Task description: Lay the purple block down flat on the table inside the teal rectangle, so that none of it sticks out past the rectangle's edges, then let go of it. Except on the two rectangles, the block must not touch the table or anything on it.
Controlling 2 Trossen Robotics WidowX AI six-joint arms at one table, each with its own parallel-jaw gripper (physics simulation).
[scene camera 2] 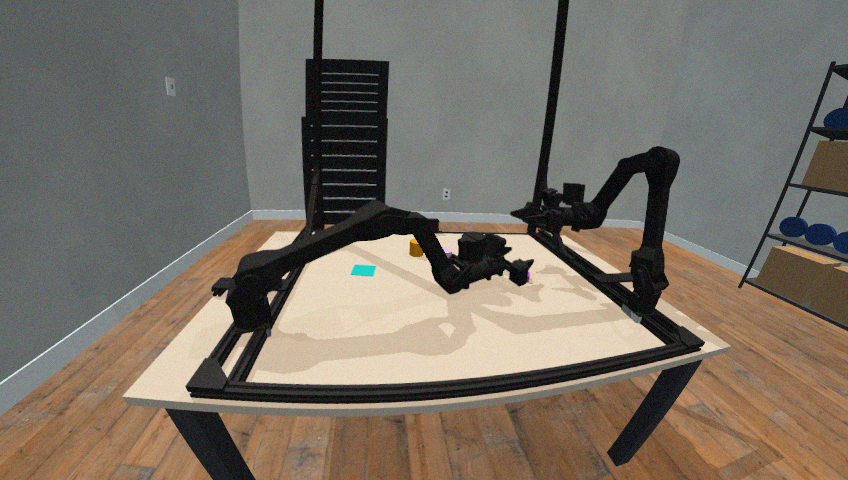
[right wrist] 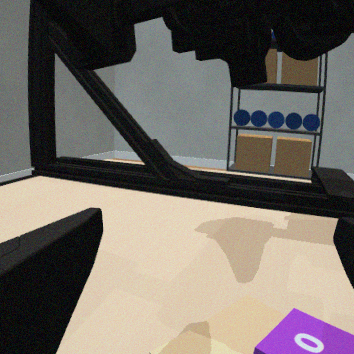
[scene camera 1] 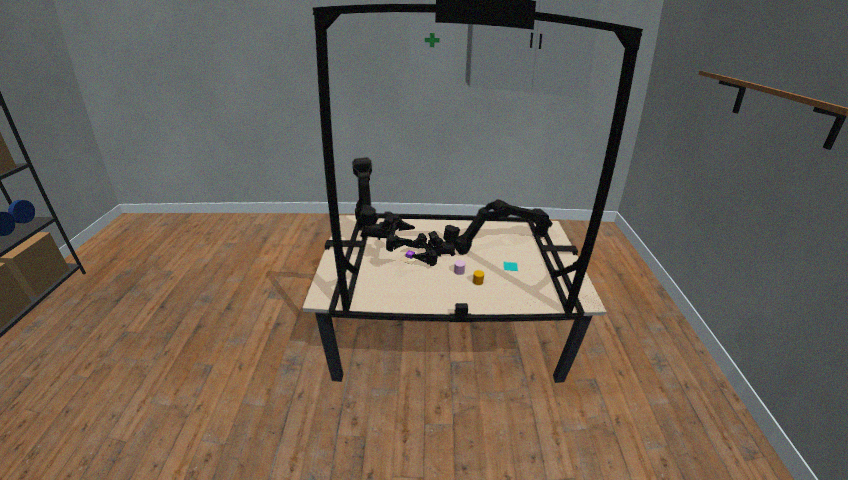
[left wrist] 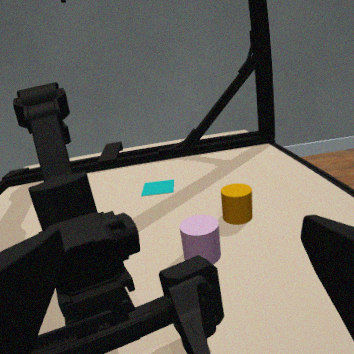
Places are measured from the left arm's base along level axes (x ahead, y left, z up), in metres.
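Pixels of known places: left gripper, between the fingertips: (scene camera 2: 516, 216) (scene camera 1: 413, 234) (left wrist: 183, 235); right gripper, between the fingertips: (scene camera 2: 522, 254) (right wrist: 222, 225) (scene camera 1: 408, 250); left arm's base, origin of its link: (scene camera 2: 640, 309); right arm's base, origin of its link: (scene camera 2: 252, 321) (scene camera 1: 540, 233).
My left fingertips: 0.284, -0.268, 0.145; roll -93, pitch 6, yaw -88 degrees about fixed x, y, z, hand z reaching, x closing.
Note:
Ahead of a thing's pixels: the offset from my left fingertips to its top centre, as dx, dy, dz. "spot": to the spot under its first point.
The purple block @[-0.025, +0.076, -0.145] (scene camera 1: 410, 253) (scene camera 2: 527, 276) (right wrist: 302, 334) sits on a pale yellow rectangle @[spot: -0.029, +0.040, -0.163] (right wrist: 220, 345); its top shows a white ring mark in the right wrist view. The teal rectangle @[spot: +0.429, +0.053, -0.163] (scene camera 1: 510, 266) (scene camera 2: 363, 270) (left wrist: 158, 188) lies flat, away from the block. My right gripper (scene camera 1: 412, 248) (scene camera 2: 522, 252) (right wrist: 222, 225) is open and empty, low and close to the block, which shows at the lower right of its wrist view, partly cut off. My left gripper (scene camera 1: 411, 234) (scene camera 2: 518, 214) (left wrist: 183, 235) is open and empty, raised above the table near the right gripper.
A lilac cylinder @[+0.199, -0.011, -0.119] (scene camera 1: 459, 267) (scene camera 2: 447, 252) (left wrist: 200, 245) and an orange cylinder @[+0.280, -0.073, -0.120] (scene camera 1: 478, 277) (scene camera 2: 415, 248) (left wrist: 237, 205) stand between the block and the teal rectangle. Dark parts of the left arm overhang the top of the right wrist view. A black frame borders the table.

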